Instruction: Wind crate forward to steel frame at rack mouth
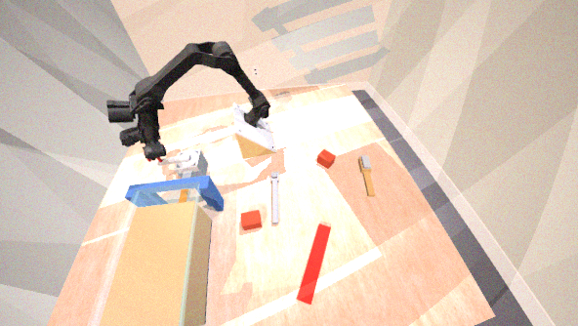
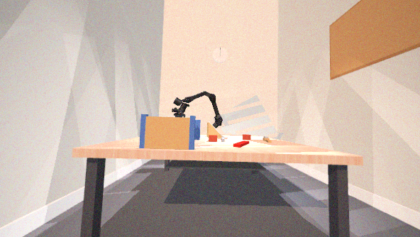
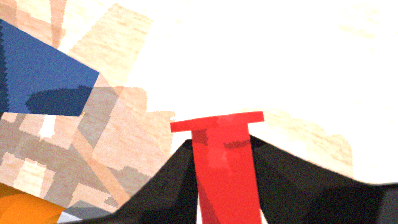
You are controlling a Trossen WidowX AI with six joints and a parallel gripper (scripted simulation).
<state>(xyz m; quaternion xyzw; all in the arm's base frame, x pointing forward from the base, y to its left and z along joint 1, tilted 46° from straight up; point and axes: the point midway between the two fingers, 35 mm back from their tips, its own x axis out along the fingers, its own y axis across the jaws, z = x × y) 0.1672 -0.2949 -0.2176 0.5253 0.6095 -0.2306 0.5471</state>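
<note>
My gripper tip is now 5 cm to the right of the grey crank arm, 3 cm above it and 1 cm past it. The rest, counted from my gripper tip: blue steel frame: 15 cm ahead, 10 cm to the left, 3 cm below; then grey winch: 11 cm to the left, 10 cm below, 2 cm behind; then red grip: 1 cm to the left, 1 cm behind.
</note>
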